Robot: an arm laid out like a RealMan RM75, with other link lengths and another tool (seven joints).
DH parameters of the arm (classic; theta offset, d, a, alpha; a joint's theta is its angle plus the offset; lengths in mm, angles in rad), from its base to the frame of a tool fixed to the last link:
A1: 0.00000 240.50 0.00 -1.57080
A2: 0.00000 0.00 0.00 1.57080
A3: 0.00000 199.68 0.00 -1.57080
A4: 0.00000 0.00 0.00 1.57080
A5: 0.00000 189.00 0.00 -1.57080
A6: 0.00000 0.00 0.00 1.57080
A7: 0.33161 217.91 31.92 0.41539
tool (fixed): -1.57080 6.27 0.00 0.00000
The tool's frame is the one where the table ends.
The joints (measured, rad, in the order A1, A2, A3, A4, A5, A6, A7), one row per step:
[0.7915, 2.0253, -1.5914, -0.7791, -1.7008, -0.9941, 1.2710]
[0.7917, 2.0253, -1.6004, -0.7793, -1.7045, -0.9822, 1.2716]
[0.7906, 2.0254, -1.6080, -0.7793, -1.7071, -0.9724, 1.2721]
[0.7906, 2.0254, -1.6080, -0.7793, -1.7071, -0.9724, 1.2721]
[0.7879, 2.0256, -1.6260, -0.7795, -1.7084, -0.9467, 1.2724]
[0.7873, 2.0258, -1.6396, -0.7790, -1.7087, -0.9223, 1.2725]
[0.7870, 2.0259, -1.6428, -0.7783, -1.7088, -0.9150, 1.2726]
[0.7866, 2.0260, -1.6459, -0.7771, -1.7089, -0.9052, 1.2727]
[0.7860, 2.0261, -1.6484, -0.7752, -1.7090, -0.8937, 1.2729]
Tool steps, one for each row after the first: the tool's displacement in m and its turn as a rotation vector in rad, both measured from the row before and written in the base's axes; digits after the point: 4 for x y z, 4 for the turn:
[0.0014, 0.0010, -0.0008, 0.0062, -0.0090, 0.0029]
[0.0015, 0.0006, -0.0007, 0.0049, -0.0071, 0.0010]
[0.0000, 0.0000, 0.0000, 0.0000, 0.0000, 0.0000]
[0.0027, 0.0019, -0.0014, 0.0139, -0.0123, 0.0016]
[0.0016, 0.0026, -0.0008, 0.0153, -0.0087, 0.0014]
[0.0006, 0.0009, -0.0001, 0.0049, -0.0022, -0.0006]
[0.0008, 0.0014, 0.0000, 0.0074, -0.0023, -0.0015]
[0.0011, 0.0018, 0.0002, 0.0092, -0.0021, -0.0029]

